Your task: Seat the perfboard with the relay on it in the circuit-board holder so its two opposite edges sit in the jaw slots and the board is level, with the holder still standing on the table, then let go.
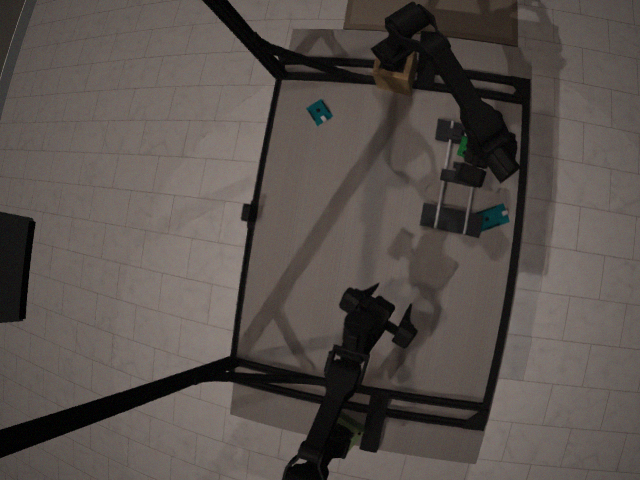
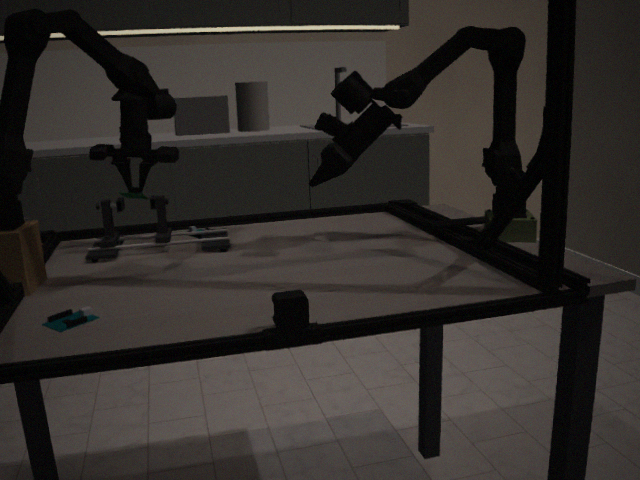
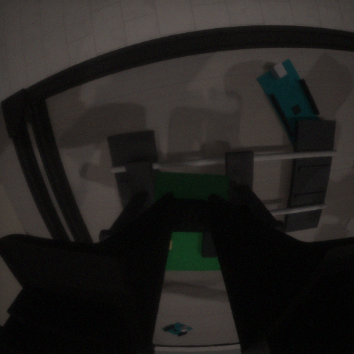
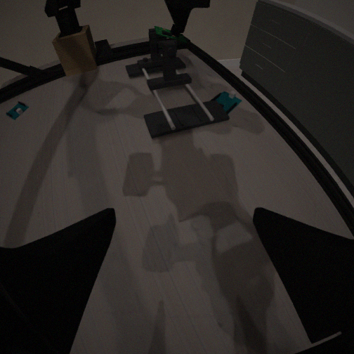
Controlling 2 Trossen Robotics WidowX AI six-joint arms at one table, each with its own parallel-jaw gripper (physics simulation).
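Places are measured from the left arm's base along level axes (x ahead, y left, z up), in millimetres.
Pixels of known places: left gripper, fingertip midpoint: (image 2: 135, 191); right gripper, fingertip midpoint: (image 1: 394, 294) (image 2: 313, 182); left arm's base, link origin: (image 1: 393, 60) (image 2: 2, 227); right arm's base, link origin: (image 1: 338, 436).
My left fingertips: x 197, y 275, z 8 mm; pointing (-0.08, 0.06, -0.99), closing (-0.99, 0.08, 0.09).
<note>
For each thing: its middle in the pictures, then the offset to it from my left fingertips. "spot": a spot on its surface instead.
- green perfboard, body centre: (image 2: 134, 191) (image 1: 473, 150) 1 mm ahead, 19 mm right, 3 mm up
- circuit-board holder, surface spot: (image 2: 214, 240) spot: 172 mm ahead, 76 mm right, 106 mm down
The green perfboard (image 1: 462, 146) (image 2: 133, 195) (image 3: 192, 260) (image 4: 165, 33) is held about level by my left gripper (image 2: 135, 189) (image 3: 190, 199), which is shut on it from above. It hangs slightly above the jaw tops, between the two upright jaws of the circuit-board holder (image 1: 449, 219) (image 2: 214, 240) (image 3: 310, 175) (image 4: 187, 120). The holder stands upright on the table. Whether the board's edges line up with the slots is too dark to tell, and my fingers hide the relay. My right gripper (image 1: 393, 295) (image 4: 186, 215) is open and empty, above the table away from the holder.
A teal board (image 1: 494, 217) (image 3: 287, 92) (image 4: 227, 101) lies against the holder's end bar. Another teal board (image 1: 319, 112) (image 2: 70, 320) lies farther off. A wooden box (image 1: 393, 80) (image 2: 32, 253) (image 4: 75, 52) is by the left arm's base. A black frame borders the table.
</note>
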